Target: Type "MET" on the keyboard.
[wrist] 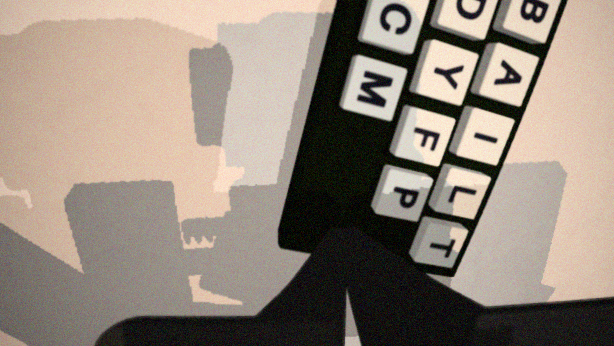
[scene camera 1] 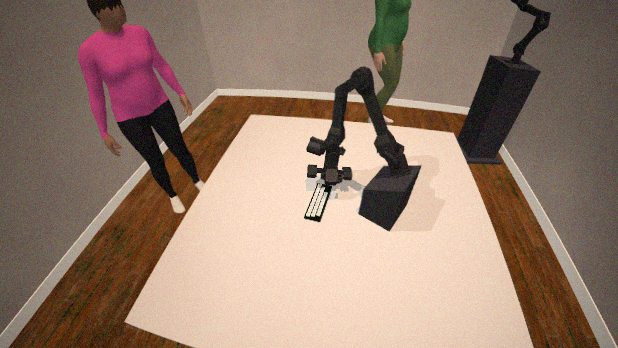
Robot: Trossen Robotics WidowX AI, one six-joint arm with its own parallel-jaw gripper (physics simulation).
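Frame: origin at the arm's base, x ahead, y left, z up, level; metres.
Where they show: gripper, fingertip midpoint: (wrist: 342, 240) (scene camera 1: 327, 186); arm's base, origin of the base link: (scene camera 1: 400, 172).
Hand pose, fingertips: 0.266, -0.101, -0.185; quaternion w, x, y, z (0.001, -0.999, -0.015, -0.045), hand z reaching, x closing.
Each offset is from my fingertips to the centre of the thing, as dx, dy, dz. Level surfaces: height alone.
The black keyboard {+0.035, +0.086, -0.003} (scene camera 1: 317, 202) (wrist: 327, 165) with white letter keys lies flat on the pale surface. In the wrist view, the M key {+0.006, +0.049, +0.003} (wrist: 374, 88) is in the left row, and the T key {+0.032, -0.001, +0.003} (wrist: 442, 247) is at the keyboard's near right corner, partly in shadow. No E key shows in the wrist view. My gripper (scene camera 1: 327, 184) (wrist: 342, 240) is shut and empty, pointing down at the keyboard's near end. In the wrist view its tips cover part of the bare black casing, left of the T key and below the P key {+0.018, +0.017, +0.003} (wrist: 402, 194). Their height above it is unclear.
The arm's dark pedestal (scene camera 1: 382, 197) stands right of the keyboard on the pale mat {dz -0.012} (scene camera 1: 280, 280). A person in pink (scene camera 1: 132, 75) stands left and a person in green (scene camera 1: 392, 25) stands behind. Another arm stands on a tall dark pedestal (scene camera 1: 500, 107) at back right.
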